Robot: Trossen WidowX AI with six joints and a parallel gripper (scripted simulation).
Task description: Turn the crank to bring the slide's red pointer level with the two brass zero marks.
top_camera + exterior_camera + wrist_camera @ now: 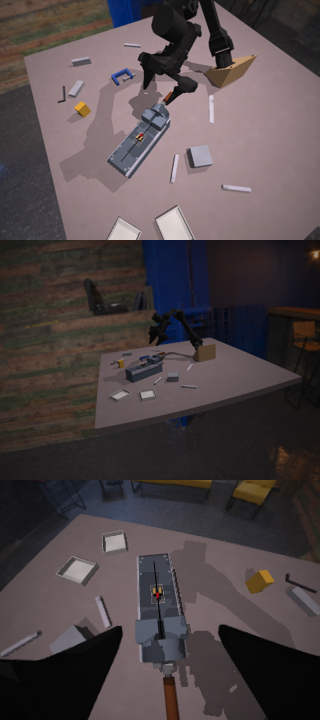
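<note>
The brown crank handle is 70 mm behind my gripper tip, 30 mm to the right of it and 80 mm below it. The rest, counted from my gripper tip: grey block (70 mm behind, 210 mm to the left, 190 mm below); then yellow block (240 mm ahead, 210 mm to the right, 170 mm below); then red pointer (90 mm ahead, 40 mm to the left, 120 mm below).
</note>
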